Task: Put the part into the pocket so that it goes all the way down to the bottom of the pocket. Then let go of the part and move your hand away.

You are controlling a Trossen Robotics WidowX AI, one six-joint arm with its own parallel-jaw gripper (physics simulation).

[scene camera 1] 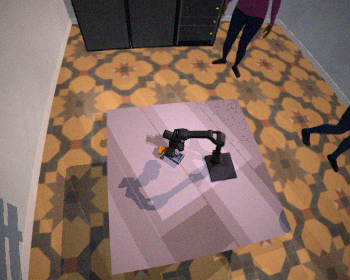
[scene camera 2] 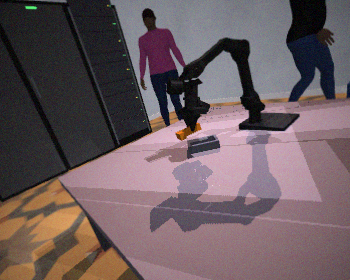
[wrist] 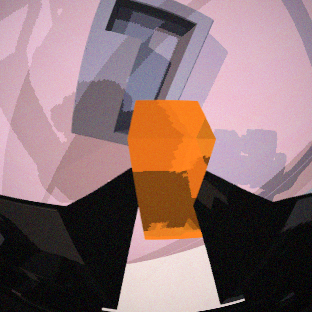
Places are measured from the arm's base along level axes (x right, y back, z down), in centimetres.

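Pixels of known places: gripper, fingertip midpoint: [scene camera 2: 191, 131] [wrist: 164, 172]; arm's base at its link origin: [scene camera 1: 214, 160] [scene camera 2: 255, 120].
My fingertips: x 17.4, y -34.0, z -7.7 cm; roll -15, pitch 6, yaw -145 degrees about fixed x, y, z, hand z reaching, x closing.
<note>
Ahead of a thing's pixels: the offset from my fingertips to its top centre. Level surfaces: height alone.
The orange part @(dx -0.5, dy -1.9, dz -2.7 cm) [scene camera 1: 162, 150] [scene camera 2: 188, 132] [wrist: 167, 150] is held between the fingers of my gripper [scene camera 1: 170, 153] [scene camera 2: 193, 128] [wrist: 164, 172], which is shut on it. In the second scene view the part is above the table surface. The grey block with the pocket @(dx -1.5, dy +4.8, dz +6.5 cm) [scene camera 1: 176, 159] [scene camera 2: 204, 146] [wrist: 90, 65] lies on the table. In the wrist view its recess has a long leg and a bend at the far end; the part covers the block's near right corner. The part is outside the pocket, apart from the block. The part's lower shape is partly hidden by the fingers.
The pink table top @(dz +10.1 cm) [scene camera 1: 135, 235] [scene camera 2: 125, 200] carries the arm's black base plate [scene camera 1: 221, 170] [scene camera 2: 270, 121], right of the block in both scene views. Dark cabinets [scene camera 1: 150, 25] [scene camera 2: 45, 85] and two people stand beyond the table. Shadows of the arm cross the table.
</note>
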